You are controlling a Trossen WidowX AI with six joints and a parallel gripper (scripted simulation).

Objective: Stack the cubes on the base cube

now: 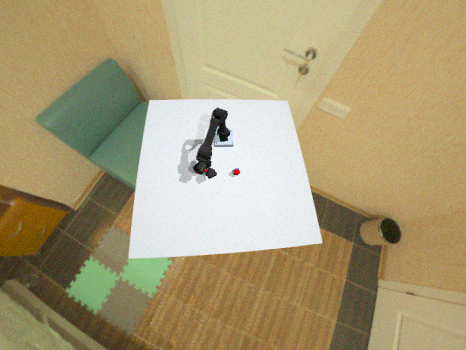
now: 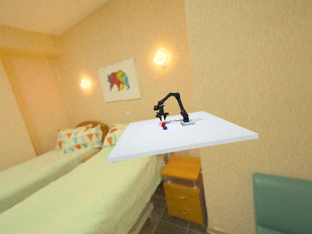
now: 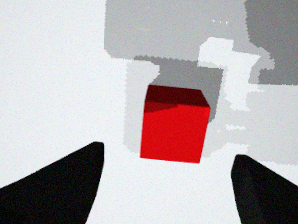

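Right now my gripper tip is 4 cm short of the blue cube, 22 cm to the right of it and 4 cm above it.
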